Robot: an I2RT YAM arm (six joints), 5 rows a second.
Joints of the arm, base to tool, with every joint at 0 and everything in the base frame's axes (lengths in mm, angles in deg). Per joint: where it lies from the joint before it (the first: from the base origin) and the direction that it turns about. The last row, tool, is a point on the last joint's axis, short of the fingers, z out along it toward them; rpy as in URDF.
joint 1: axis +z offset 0 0 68
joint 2: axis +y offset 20 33.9 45.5
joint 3: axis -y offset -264 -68.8 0
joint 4: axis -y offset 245 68.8 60
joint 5: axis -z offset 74 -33.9 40.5
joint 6: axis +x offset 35.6 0 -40.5
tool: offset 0 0 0 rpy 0 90 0
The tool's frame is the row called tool.
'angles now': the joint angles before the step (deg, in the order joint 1, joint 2, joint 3, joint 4, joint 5, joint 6). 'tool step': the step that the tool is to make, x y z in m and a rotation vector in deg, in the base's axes. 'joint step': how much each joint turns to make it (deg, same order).
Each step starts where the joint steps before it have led.
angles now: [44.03 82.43 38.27 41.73 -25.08 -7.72]
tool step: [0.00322 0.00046 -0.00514 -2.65 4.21 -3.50]
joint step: [0.01 0.18 0.92 -5.05 3.41 1.41]
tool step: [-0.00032 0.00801 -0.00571 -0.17 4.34 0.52]
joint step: [1.10 1.69 0.95 -1.29 0.18 3.20]
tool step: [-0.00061 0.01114 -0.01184 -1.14 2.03 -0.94]
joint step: [1.72 3.00 0.50 0.68 2.51 1.18]
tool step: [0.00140 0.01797 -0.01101 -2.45 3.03 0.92]
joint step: [1.99 4.12 2.86 -2.32 0.92 0.86]
